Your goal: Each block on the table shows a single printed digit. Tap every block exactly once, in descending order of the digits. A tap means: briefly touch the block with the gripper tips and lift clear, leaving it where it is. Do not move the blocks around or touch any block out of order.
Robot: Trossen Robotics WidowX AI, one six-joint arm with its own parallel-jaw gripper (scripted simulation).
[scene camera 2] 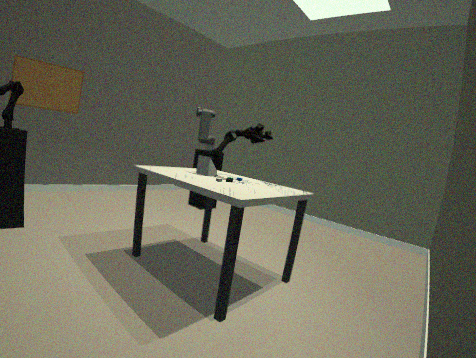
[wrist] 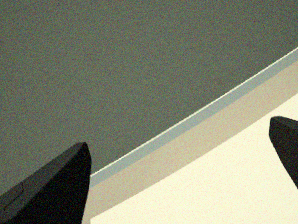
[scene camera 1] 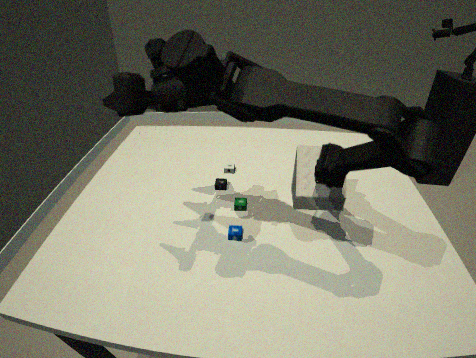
Labels:
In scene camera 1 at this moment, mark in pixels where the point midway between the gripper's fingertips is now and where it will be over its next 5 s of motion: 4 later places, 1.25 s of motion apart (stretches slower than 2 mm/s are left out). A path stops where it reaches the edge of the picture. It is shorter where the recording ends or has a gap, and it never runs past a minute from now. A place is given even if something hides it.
The gripper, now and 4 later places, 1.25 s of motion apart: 119, 102; 222, 133; 220, 147; 238, 166; 232, 197

